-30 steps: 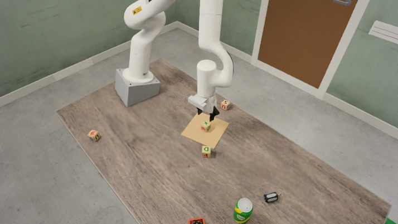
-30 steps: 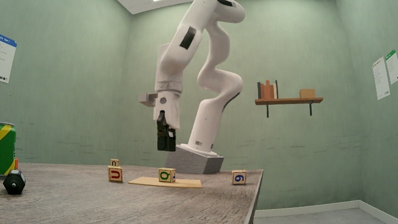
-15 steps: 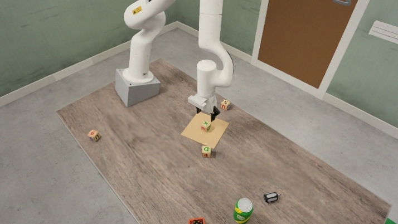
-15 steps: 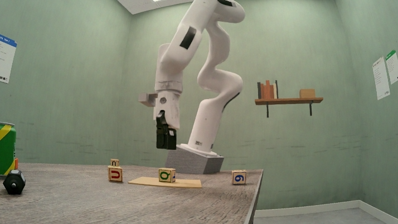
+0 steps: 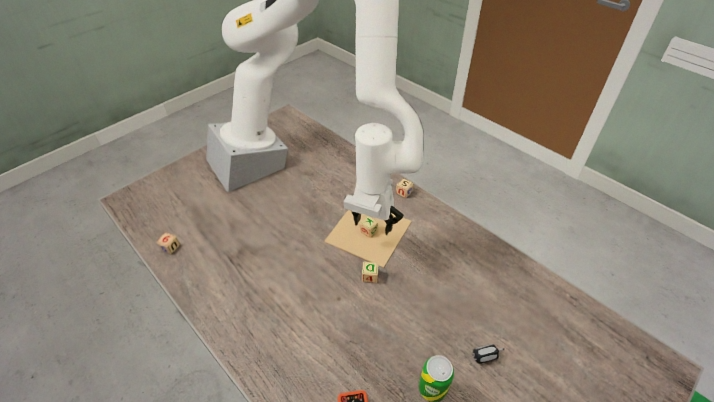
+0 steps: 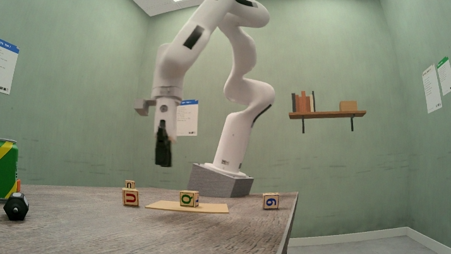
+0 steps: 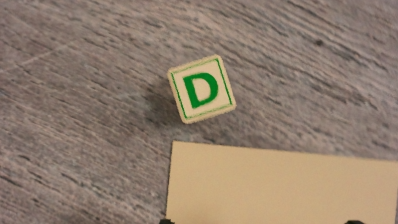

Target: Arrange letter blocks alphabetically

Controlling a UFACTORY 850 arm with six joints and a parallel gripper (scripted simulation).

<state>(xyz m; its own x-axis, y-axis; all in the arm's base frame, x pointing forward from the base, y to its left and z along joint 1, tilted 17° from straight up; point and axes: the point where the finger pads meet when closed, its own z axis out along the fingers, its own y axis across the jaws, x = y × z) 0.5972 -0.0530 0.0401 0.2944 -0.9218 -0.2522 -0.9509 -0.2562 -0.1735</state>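
Now: hand 5 cm short of the D block, 7 cm to the left of it and 10 cm above it. Round my hand: tan mat (6 cm behind, 5 cm to the left, 12 cm below); black object (42 cm ahead, 6 cm to the right, 10 cm below); green can (36 cm ahead, 22 cm to the right, 6 cm below).
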